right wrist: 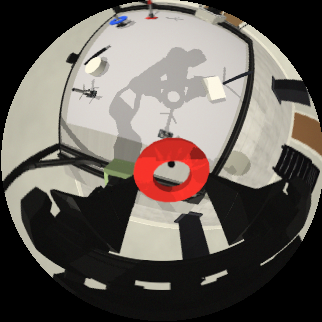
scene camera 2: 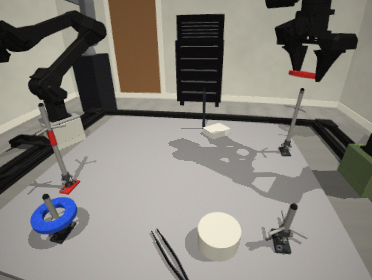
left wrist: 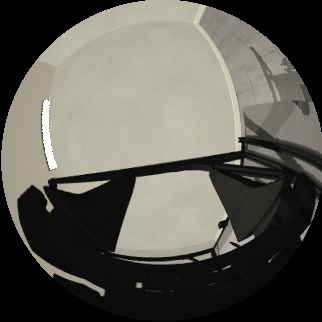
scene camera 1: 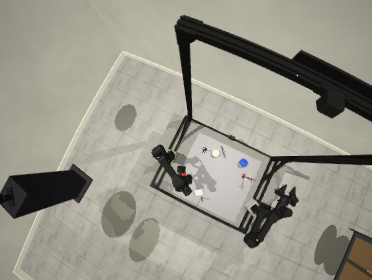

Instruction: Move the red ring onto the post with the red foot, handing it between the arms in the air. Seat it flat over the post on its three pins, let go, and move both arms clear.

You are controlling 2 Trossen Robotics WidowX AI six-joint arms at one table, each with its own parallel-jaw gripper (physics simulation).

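Frame: origin at the left arm's base, x back, y right, z up, level; centimetres.
Seen in the pictures: left gripper, fingertip midpoint: (left wrist: 172,172) (scene camera 1: 290,185); right gripper, fingertip midpoint: (right wrist: 170,176) (scene camera 2: 306,78); left arm's base, link origin: (scene camera 2: 58,117) (scene camera 1: 255,208); right arm's base, link origin: (scene camera 1: 170,155).
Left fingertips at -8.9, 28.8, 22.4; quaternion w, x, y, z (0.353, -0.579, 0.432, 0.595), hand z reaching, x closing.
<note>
Pixels of each thing's top centre, then the offset from my left fingertips to it, as dx, dy, dz. "pt": a spot on its surface instead.
- red ring, top centre: (right wrist: 172,179) (scene camera 2: 304,71) (scene camera 1: 181,177) -52.3, -62.4, -7.8
- grey post, surface spot: (scene camera 2: 295,120) pt -52.7, -62.1, -20.0
- post with the red foot, surface spot: (scene camera 2: 60,161) (scene camera 1: 246,176) pt -18.2, -18.3, -22.6
- blue ring, top centre: (scene camera 2: 53,212) -28.8, -11.9, -24.6
- cream cylinder, top centre: (scene camera 2: 219,228) (right wrist: 92,64) -50.5, -27.0, -26.2
- black tweezers, top centre: (scene camera 2: 172,256) (right wrist: 95,53) -46.6, -20.4, -28.7
- short post with pins, surface spot: (scene camera 2: 290,220) pt -59.0, -32.1, -23.6
- white block, top centre: (scene camera 2: 216,128) (right wrist: 214,87) -30.6, -60.5, -27.7
- thin dark post, top centre: (scene camera 2: 204,88) -25.2, -61.3, -15.7
The red ring (scene camera 1: 182,174) (scene camera 2: 302,74) (right wrist: 144,172) is in the air, nearly level, between the fingers of my right gripper (scene camera 2: 308,75) (right wrist: 170,176). It is above a grey post (scene camera 2: 295,120) with a black foot; this post's dark top shows through the ring's hole in the right wrist view. The post with the red foot (scene camera 1: 244,176) (scene camera 2: 60,161) (right wrist: 151,18) leans at the left in scene camera 2, with a red band and thin pins partway up. My left gripper (scene camera 1: 288,190) (left wrist: 172,172) is open and empty, beyond the frame at the right of scene camera 1.
A blue ring (scene camera 2: 38,221) (right wrist: 118,20) sits tilted around a black-footed post near the red-footed one. A cream cylinder (scene camera 2: 219,236), black tweezers (scene camera 2: 167,255), a short post with pins (scene camera 2: 290,220), a white block (scene camera 2: 216,131) and a thin dark post (scene camera 2: 204,107) stand or lie around.
</note>
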